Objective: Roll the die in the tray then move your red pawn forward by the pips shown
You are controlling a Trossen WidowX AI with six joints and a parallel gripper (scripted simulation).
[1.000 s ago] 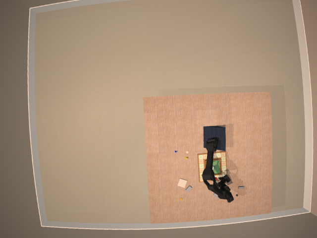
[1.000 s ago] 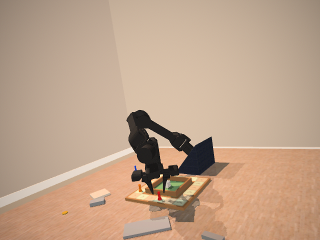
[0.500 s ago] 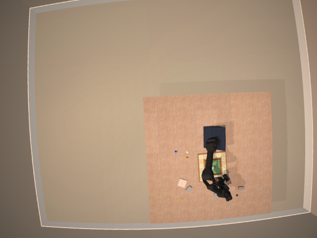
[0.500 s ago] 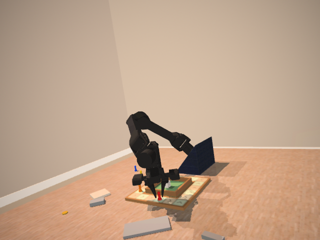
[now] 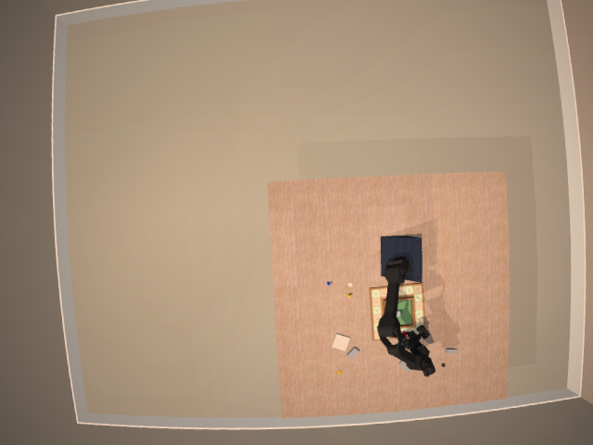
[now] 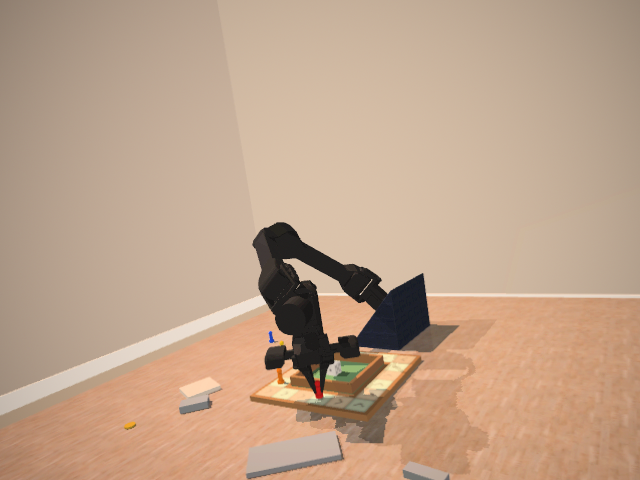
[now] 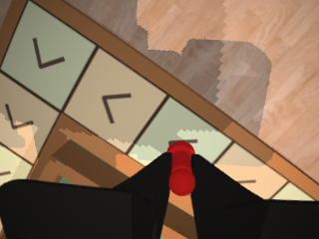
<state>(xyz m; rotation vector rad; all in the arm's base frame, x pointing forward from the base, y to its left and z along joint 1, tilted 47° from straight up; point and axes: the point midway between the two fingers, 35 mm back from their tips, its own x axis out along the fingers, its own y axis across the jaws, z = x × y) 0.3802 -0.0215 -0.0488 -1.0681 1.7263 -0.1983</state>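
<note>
The green tray is 11 cm behind my gripper tip, 2 cm to the right of it and 2 cm below it. Round my gripper tip: red pawn (1 cm above); orange pawn (4 cm behind, 13 cm to the right); white die (11 cm behind, 4 cm to the right).
</note>
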